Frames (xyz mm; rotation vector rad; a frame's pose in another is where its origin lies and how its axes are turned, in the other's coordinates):
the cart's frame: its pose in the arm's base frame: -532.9 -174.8 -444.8 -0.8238 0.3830 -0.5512
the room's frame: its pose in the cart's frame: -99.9 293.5 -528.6 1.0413 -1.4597 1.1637
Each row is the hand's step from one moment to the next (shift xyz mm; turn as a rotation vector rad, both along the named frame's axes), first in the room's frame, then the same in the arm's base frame.
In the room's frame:
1: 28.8 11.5 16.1 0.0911 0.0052 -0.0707
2: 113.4 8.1 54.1 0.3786 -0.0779 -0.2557
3: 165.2 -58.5 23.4 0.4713 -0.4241 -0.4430
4: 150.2 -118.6 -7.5 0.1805 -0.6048 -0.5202
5: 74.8 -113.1 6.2 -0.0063 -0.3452 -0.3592
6: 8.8 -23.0 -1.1 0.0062 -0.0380 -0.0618
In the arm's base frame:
1: -6.6 17.4 29.6 0.0626 0.0965 0.0093
2: 8.3 51.4 114.6 0.3214 0.3243 0.0795
3: 95.0 61.0 136.1 0.7217 0.2733 0.0521
4: 152.5 31.3 111.6 0.7986 0.0176 -0.1756
5: 114.4 -20.9 70.0 0.4464 -0.0300 -0.2191
6: 22.1 -7.2 8.2 0.0623 0.0121 -0.0357

